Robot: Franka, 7 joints.
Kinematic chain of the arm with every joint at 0, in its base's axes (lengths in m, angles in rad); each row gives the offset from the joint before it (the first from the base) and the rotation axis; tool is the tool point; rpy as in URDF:
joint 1: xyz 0 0 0.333 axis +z
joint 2: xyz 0 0 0 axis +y
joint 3: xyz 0 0 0.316 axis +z
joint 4: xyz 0.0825 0 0 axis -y
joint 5: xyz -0.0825 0 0.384 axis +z
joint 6: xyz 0 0 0 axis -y
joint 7: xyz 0.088 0 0 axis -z
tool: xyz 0 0 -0.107 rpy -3.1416 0 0
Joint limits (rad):
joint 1: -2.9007..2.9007
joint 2: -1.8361..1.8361
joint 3: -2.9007..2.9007
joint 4: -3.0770..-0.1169
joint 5: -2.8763..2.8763
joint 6: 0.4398..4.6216
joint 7: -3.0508..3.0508
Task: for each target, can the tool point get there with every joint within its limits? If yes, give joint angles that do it. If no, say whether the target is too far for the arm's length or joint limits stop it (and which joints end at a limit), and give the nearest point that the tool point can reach.
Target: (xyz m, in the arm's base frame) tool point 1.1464 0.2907 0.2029
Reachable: no: too far | nearest point 0.8266 0.2096 0.2392 | short by 0.332 m
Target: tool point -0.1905 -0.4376 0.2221
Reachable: yes | joints 2.3749 -0.9018 2.0573 -2.5862 0.3172 3.7013 0.9824
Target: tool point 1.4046 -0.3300 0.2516
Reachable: no: too far | nearest point 0.8338 -0.1959 0.2847 | short by 0.587 m
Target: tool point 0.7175 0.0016 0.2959
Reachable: yes | joints 2.1884 -1.2759 -1.8458 -1.5903 -1.8686 2.5218 -0.9937
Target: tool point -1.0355 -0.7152 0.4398
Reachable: no: too far | nearest point -0.7034 -0.4858 0.4055 | short by 0.405 m
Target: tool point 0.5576 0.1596 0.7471
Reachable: yes | joints 1.0234 1.1463 -1.9763 -0.8718 -0.2348 1.2264 -0.7387
